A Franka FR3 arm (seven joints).
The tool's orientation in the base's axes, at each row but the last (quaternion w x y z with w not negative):
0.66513, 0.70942, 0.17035, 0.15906
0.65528, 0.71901, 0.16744, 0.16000
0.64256, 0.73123, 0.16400, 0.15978
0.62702, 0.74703, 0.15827, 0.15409
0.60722, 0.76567, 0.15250, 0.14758
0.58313, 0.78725, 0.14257, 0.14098
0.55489, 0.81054, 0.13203, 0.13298
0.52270, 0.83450, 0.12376, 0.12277
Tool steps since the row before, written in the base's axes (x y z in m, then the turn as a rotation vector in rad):
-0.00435, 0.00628, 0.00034, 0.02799, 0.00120, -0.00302
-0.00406, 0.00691, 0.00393, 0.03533, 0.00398, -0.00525
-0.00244, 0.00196, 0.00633, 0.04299, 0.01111, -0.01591
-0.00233, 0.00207, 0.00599, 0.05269, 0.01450, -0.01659
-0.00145, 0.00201, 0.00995, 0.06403, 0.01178, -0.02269
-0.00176, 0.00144, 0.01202, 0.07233, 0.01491, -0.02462
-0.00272, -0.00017, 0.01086, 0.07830, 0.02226, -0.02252
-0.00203, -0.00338, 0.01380, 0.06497, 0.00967, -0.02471
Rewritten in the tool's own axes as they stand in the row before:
-0.00103, -0.00015, -0.00758, 0.02550, -0.00224, 0.01179
-0.00047, 0.00320, -0.00832, 0.03328, -0.00447, 0.01282
-0.00117, 0.00596, -0.00360, 0.04306, -0.01564, 0.01121
-0.00102, 0.00546, -0.00383, 0.05325, -0.01645, 0.01247
-0.00008, 0.00919, -0.00455, 0.06220, -0.02119, 0.02087
-0.00039, 0.01101, -0.00532, 0.07094, -0.02341, 0.02189
-0.00184, 0.01003, -0.00463, 0.07930, -0.02362, 0.01697
-0.00200, 0.01373, -0.00368, 0.06239, -0.02132, 0.02404

